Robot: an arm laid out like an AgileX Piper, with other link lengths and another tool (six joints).
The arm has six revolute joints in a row. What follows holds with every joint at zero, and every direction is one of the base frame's.
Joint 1 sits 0.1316 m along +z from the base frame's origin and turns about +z.
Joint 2 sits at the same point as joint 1 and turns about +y.
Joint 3 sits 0.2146 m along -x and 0.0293 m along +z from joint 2 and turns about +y.
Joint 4 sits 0.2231 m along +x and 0.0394 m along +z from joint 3 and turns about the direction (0.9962, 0, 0.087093).
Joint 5 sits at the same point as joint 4 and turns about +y.
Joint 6 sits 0.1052 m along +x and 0.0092 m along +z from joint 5 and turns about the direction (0.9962, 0, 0.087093).
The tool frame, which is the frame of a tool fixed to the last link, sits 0.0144 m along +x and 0.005 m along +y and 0.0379 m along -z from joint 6; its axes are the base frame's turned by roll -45.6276, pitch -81.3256 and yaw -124.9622 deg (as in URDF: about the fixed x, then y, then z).
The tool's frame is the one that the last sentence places.
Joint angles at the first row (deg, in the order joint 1, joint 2, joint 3, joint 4, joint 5, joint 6):
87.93 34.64 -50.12 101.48 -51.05 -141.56
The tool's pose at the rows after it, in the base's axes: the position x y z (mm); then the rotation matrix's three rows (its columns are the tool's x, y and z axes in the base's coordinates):
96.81 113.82 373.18; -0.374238 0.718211 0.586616; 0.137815 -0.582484 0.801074; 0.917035 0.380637 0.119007
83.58 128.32 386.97; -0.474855 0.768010 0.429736; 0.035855 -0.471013 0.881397; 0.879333 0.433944 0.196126
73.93 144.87 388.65; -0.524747 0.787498 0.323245; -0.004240 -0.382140 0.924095; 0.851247 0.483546 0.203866
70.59 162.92 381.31; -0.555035 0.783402 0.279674; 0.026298 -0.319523 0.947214; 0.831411 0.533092 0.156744
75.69 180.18 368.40; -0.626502 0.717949 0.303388; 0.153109 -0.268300 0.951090; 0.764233 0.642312 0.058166
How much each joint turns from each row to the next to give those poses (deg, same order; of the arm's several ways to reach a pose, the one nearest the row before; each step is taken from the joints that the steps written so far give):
0.00 0.00 -3.81 0.01 8.15 -1.62
0.00 0.14 -0.74 0.00 11.08 -1.13
0.00 1.88 -0.03 -0.01 6.91 -0.55
0.00 3.40 0.13 0.00 2.87 -1.29
0.00 4.73 0.09 0.01 -0.80 -6.46

